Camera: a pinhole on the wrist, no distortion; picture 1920 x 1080 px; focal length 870.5 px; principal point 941.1 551.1 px. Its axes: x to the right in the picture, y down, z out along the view. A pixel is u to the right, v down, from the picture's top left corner.
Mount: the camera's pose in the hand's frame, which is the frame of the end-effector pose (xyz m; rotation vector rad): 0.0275 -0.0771 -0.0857 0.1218 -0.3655 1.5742
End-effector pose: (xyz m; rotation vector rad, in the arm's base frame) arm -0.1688 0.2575 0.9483 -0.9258 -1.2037 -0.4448
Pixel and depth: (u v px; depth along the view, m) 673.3 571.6 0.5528
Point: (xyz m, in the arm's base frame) -0.7134 0.3187 1.0690
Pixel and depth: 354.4 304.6 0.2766
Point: -0.4703 0.1794 1.1490
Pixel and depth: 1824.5 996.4 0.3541
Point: -0.3218 0.5735 0.7087
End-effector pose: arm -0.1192 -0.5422 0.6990 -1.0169 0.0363 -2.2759
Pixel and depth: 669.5 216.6 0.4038
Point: -0.1657 -0.2953 1.0654
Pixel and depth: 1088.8 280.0 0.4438
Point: 0.0121 -0.3993 1.0632
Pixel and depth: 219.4 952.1 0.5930
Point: -0.1668 0.2717 0.8882
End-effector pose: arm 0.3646 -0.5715 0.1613 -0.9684 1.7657 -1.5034
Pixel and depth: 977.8 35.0 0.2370
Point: 0.4479 -0.7797 0.2742
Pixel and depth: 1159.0 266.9 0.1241
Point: 0.3894 -0.6438 0.2383
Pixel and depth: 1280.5 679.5 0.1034
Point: 0.3946 -0.5848 0.2271
